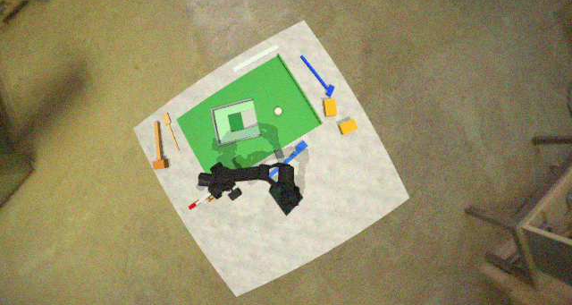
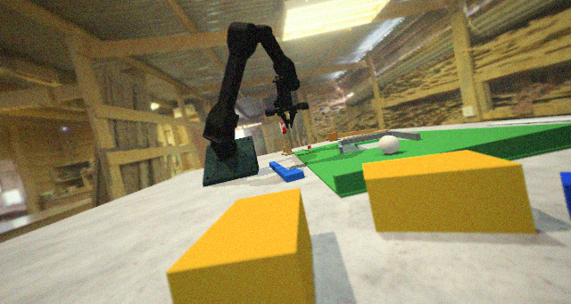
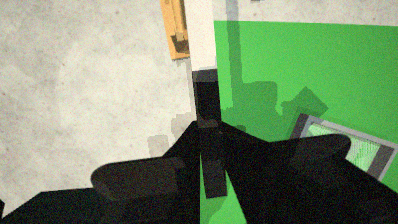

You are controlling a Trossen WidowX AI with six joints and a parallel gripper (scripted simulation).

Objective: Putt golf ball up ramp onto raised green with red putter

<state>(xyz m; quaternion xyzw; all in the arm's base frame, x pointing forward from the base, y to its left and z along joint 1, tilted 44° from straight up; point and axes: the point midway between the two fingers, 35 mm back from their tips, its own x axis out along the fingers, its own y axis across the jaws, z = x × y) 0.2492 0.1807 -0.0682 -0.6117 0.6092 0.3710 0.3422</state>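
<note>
My gripper tip is 11 cm to the right of the red putter, 2 cm below it and 1 cm past it. Also, from my gripper tip: small red cube 18 cm to the left, 12 cm below, 11 cm ahead; white bar 51 cm ahead, 49 cm to the right, 12 cm below; white golf ball 42 cm to the right, 16 cm ahead, 10 cm below.
</note>
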